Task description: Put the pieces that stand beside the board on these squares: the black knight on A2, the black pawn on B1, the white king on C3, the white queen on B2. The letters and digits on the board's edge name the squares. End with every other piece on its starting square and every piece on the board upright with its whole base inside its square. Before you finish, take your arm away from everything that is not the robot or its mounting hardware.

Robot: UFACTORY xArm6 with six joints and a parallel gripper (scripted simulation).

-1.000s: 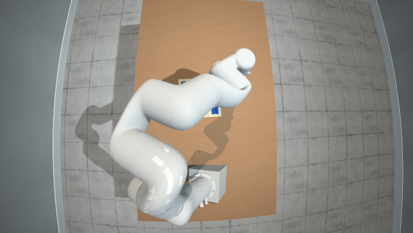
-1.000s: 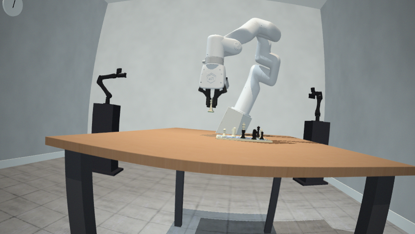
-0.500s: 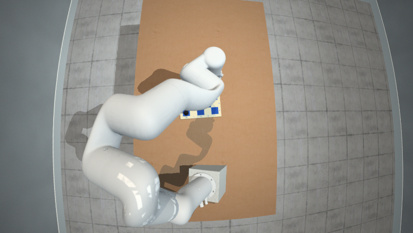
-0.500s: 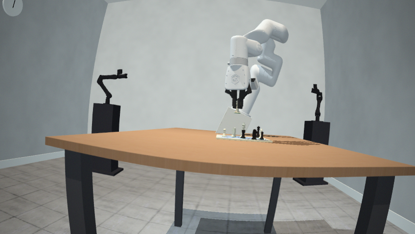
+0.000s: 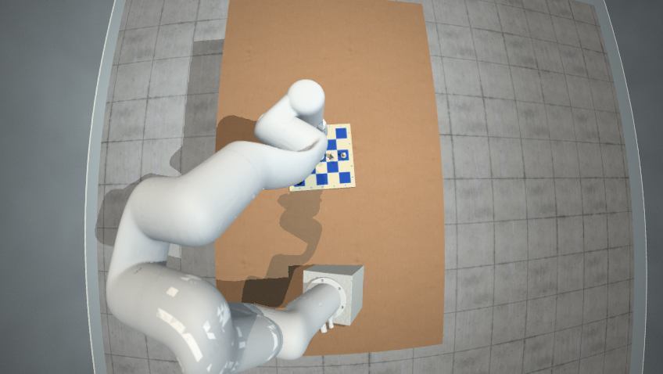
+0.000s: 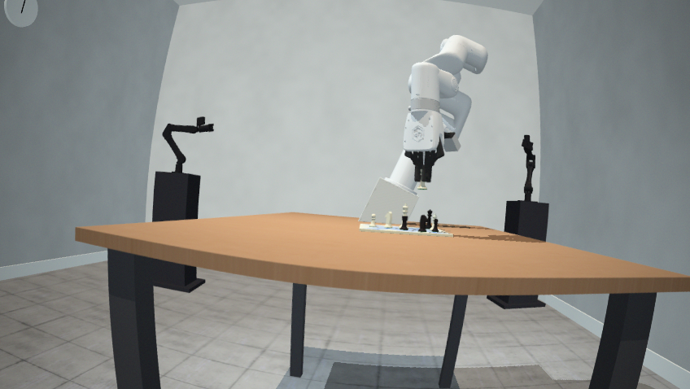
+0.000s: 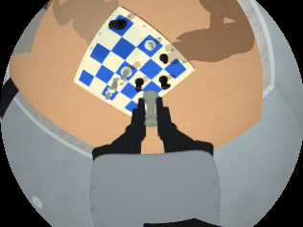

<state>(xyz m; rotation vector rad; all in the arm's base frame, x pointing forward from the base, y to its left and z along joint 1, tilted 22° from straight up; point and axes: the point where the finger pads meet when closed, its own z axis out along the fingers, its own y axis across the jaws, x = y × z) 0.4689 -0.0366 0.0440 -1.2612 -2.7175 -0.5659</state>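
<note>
The white piece is 40 mm behind my hand, 30 mm to the right of it and 110 mm below it. Also, from my hand: black chess piece: 110 mm behind, 50 mm to the left, 110 mm below; then pale piece: 50 mm behind, 70 mm to the right, 120 mm below; then chessboard: 40 mm behind, 30 mm to the right, 140 mm below.
</note>
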